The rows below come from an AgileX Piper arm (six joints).
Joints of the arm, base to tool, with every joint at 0 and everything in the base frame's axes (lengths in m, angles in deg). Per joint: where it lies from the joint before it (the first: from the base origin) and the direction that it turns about. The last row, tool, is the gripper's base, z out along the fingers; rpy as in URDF.
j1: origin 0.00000 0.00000 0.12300 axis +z
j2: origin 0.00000 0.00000 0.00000 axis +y
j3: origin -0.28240 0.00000 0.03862 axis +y
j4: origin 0.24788 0.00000 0.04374 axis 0.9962 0 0.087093
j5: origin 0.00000 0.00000 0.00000 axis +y
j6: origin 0.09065 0.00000 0.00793 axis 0.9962 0 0.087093
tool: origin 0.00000 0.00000 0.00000 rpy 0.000 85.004 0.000
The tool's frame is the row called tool.
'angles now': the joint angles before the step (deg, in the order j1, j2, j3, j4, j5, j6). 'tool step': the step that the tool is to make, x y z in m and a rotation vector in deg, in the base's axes. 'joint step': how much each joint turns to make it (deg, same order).
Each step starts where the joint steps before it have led.
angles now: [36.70, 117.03, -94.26, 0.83, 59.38, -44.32]
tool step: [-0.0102, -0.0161, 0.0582, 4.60, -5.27, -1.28]
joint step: [-1.07, -7.91, -0.14, 0.59, 1.07, 0.10]
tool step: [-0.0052, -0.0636, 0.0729, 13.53, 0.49, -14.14]
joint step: [-9.72, -10.44, -0.44, 10.05, 3.92, 4.55]
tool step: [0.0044, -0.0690, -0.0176, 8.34, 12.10, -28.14]
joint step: [-11.47, -3.88, 8.64, 4.17, -0.24, 18.71]
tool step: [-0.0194, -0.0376, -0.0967, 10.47, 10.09, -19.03]
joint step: [-7.58, -1.27, 24.41, 13.76, -16.87, 1.90]
